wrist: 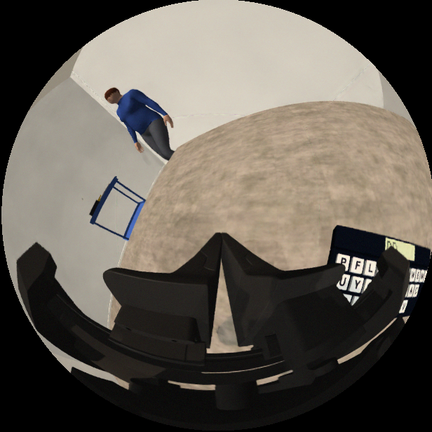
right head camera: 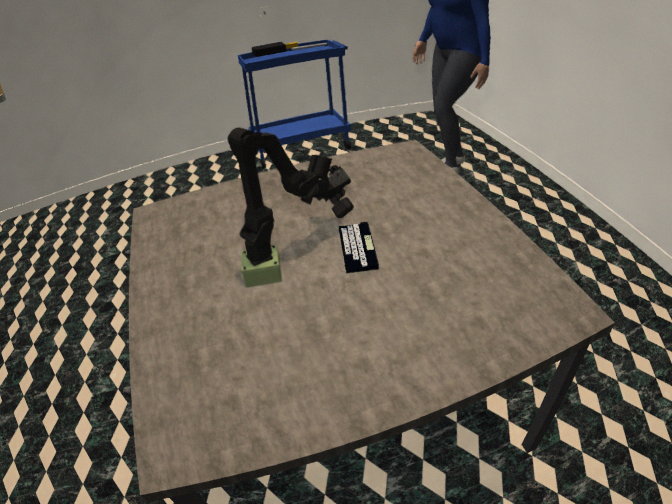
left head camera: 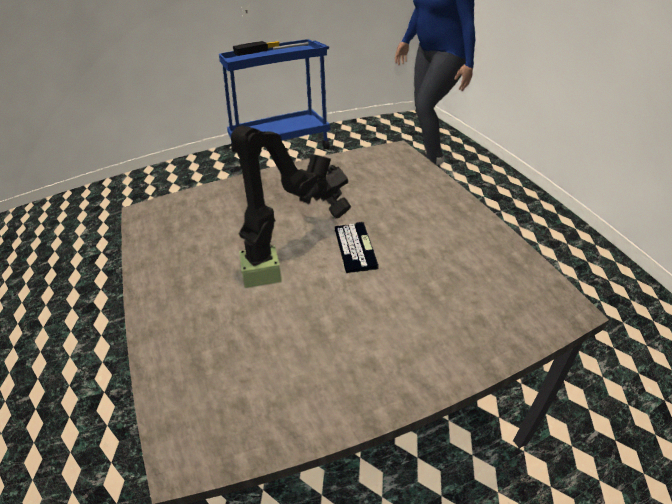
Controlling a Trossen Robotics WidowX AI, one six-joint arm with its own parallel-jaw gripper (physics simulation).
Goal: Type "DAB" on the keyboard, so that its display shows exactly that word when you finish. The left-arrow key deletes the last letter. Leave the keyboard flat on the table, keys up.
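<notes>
The dark keyboard (left head camera: pixel 355 246) (right head camera: pixel 358 247) (wrist: pixel 357 242) lies flat on the table (left head camera: pixel 325 352) (right head camera: pixel 325 352) (wrist: pixel 300 165), with its white keys up. Its pale green display (left head camera: pixel 366 242) (right head camera: pixel 369 242) (wrist: pixel 404 250) shows what looks like two characters at its left end in the wrist view. The first looks like a D; the second is too small to read surely. My gripper (left head camera: pixel 340 208) (right head camera: pixel 342 207) (wrist: pixel 220 237) is shut and empty. It hangs above the table just beyond the keyboard's far end in the head views. In the wrist view the keyboard is right of the fingertips, and my gripper hides many keys.
The arm stands on a green base block (left head camera: pixel 262 275) (right head camera: pixel 262 274), left of the keyboard in the head views. A blue cart (left head camera: pixel 276 58) (right head camera: pixel 295 56) stands beyond the table. A person in blue (left head camera: pixel 442 32) (right head camera: pixel 458 27) (wrist: pixel 137 112) stands beyond the table's far right corner.
</notes>
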